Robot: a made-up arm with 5 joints.
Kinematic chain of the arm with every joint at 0, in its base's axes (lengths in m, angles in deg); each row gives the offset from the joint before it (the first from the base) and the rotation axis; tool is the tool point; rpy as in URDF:
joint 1: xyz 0 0 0.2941 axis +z
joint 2: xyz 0 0 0 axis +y
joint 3: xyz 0.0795 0 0.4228 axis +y
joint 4: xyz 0.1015 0 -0.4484 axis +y
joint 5: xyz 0.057 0 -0.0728 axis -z
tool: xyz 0 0 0 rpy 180 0 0
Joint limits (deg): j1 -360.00..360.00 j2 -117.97..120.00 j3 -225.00..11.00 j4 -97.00..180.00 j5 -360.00..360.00
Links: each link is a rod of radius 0.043 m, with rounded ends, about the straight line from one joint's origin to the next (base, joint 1, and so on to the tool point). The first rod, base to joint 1, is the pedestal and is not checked.
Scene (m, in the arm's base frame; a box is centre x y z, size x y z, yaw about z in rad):
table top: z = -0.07
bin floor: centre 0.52 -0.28 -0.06 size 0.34 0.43 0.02 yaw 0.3
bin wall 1: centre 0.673 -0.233 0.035 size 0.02 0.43 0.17 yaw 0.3
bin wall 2: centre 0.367 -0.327 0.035 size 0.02 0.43 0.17 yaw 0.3
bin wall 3: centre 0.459 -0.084 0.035 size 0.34 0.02 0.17 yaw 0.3
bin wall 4: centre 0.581 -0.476 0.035 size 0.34 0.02 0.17 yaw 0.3
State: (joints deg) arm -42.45 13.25 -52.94 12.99 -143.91
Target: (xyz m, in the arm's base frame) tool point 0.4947 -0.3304 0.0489
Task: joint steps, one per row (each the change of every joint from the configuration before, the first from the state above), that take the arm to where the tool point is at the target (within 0.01 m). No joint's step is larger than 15 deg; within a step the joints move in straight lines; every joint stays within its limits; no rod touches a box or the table.
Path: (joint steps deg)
1: 2.90 10.27 -0.90 0.25 0.00
2: 2.91 10.27 -0.91 0.26 0.00
3: 2.90 10.27 -0.90 0.25 0.00

